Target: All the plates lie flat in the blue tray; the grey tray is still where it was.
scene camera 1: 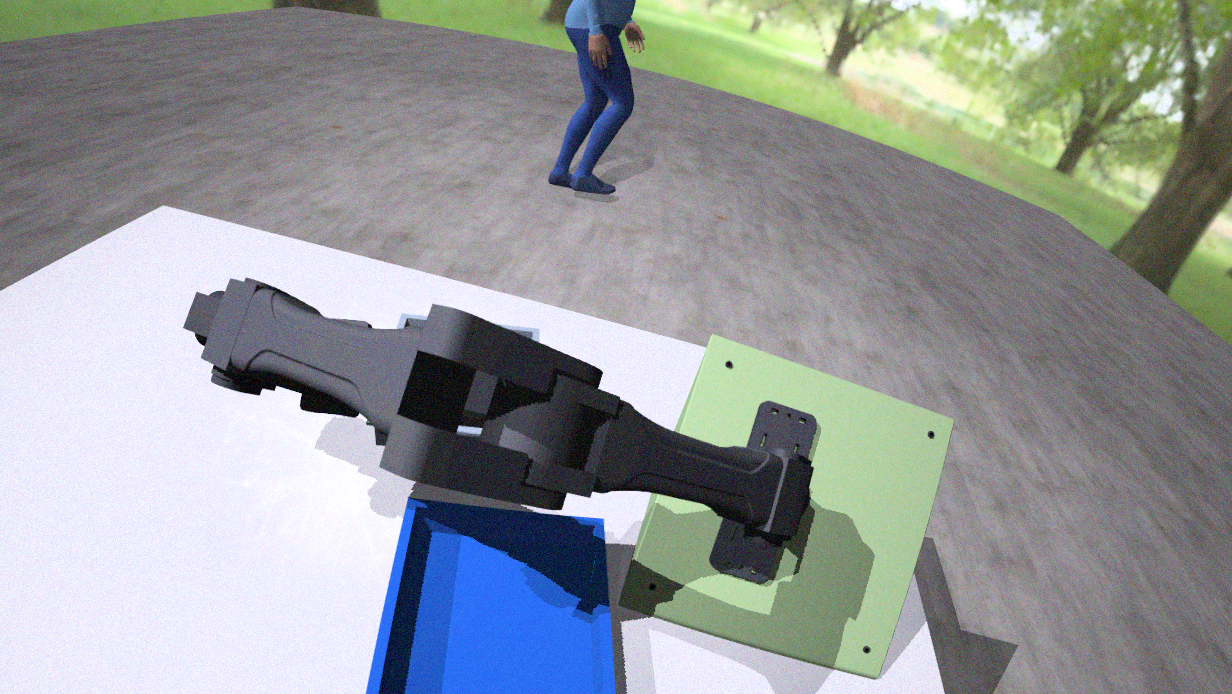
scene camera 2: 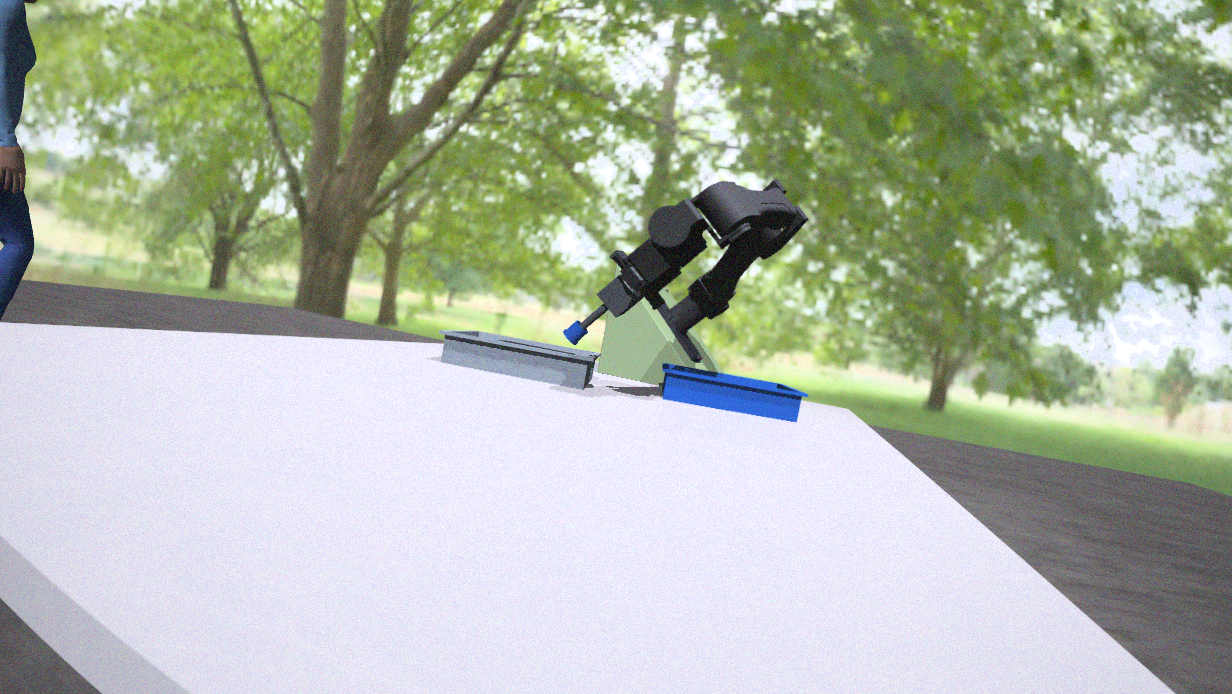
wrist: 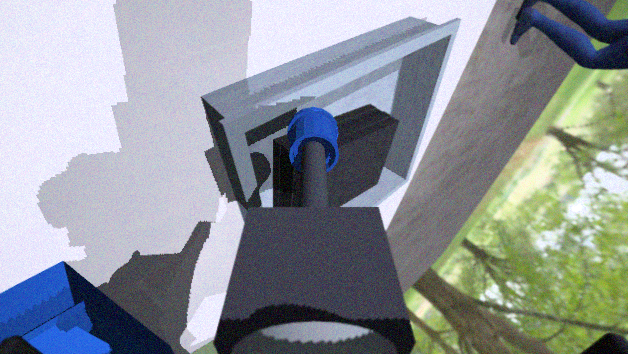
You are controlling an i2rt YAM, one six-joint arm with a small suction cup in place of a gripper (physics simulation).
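Pixels of known places: hand at its tool point: (scene camera 2: 569, 337) (wrist: 313, 131); arm's base at its link origin: (scene camera 1: 763, 491) (scene camera 2: 671, 325).
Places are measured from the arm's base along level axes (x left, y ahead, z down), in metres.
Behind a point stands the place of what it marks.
Observation:
The blue tray (scene camera 1: 435, 586) @(y 0.310, x 0.184, z 0.127 m) (scene camera 2: 732, 398) @(y 0.331, x 0.232, z 0.109 m) (wrist: 30, 302) @(y 0.360, x 0.145, z 0.111 m) stands on the table beside the arm's base; no plate shows on the visible part of its floor. The grey tray (scene camera 1: 534, 332) @(y 0.365, x -0.254, z 0.080 m) (scene camera 2: 517, 357) @(y 0.518, x -0.068, z 0.100 m) (wrist: 320, 65) @(y 0.510, x -0.049, z 0.108 m) stands apart from it, mostly hidden by the arm in scene camera 1. Dark plates (wrist: 360, 155) @(y 0.431, x -0.116, z 0.086 m) lie stacked inside the grey tray in the wrist view, partly hidden by the cup's stem. My blue suction cup (scene camera 2: 573, 334) (wrist: 313, 125) is tilted above the right end of the grey tray in scene camera 2, with no plate on it. Scene camera 1 hides the cup.
A pale green mounting block (scene camera 1: 862, 465) @(y -0.108, x -0.045, z -0.045 m) (scene camera 2: 627, 344) @(y 0.114, x -0.053, z 0.059 m) stands under the arm's base, beside the blue tray. The white table (scene camera 1: 215, 517) @(y 0.585, x 0.227, z 0.130 m) (scene camera 2: 517, 534) @(y 1.091, x 0.294, z 0.130 m) ends behind the grey tray. A person in blue (scene camera 1: 603, 86) (scene camera 2: 12, 206) stands on the ground beyond the table.

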